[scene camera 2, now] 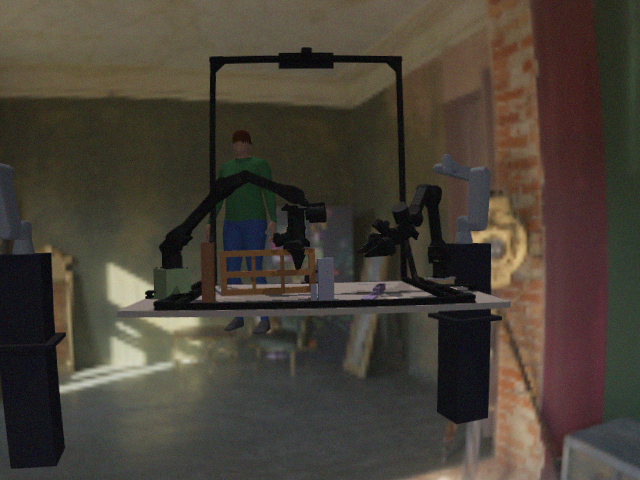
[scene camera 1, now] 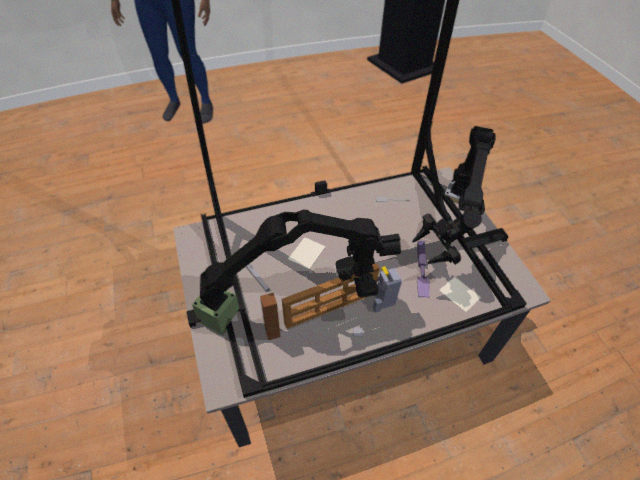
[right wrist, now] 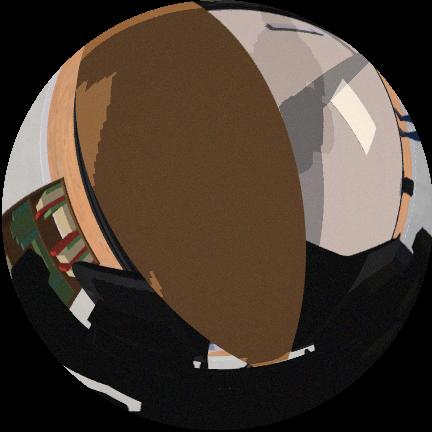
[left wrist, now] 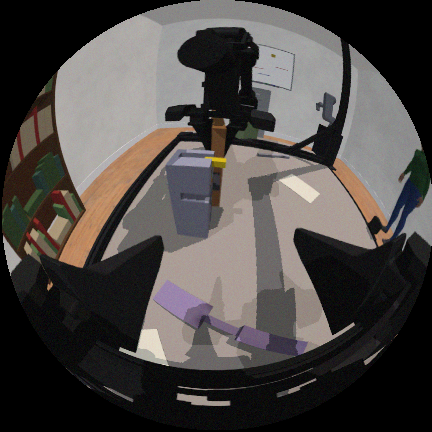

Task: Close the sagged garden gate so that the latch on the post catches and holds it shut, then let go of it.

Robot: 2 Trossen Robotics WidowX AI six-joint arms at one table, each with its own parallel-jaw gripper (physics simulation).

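Note:
The orange-brown gate stands upright between the brown hinge post and the grey latch post. Its free end is close to the latch post. The yellow latch piece sticks out at the top of that post, by the gate's end; whether it has caught cannot be told. My right gripper is shut on the gate's free end from above; the gate fills much of the right wrist view. My left gripper is open and empty, pointing toward the latch post from a distance.
A purple piece lies below my left gripper. Cream sheets lie behind the gate and at the right. Thin grey tools lie at the left and far back. Black frame rails border the table.

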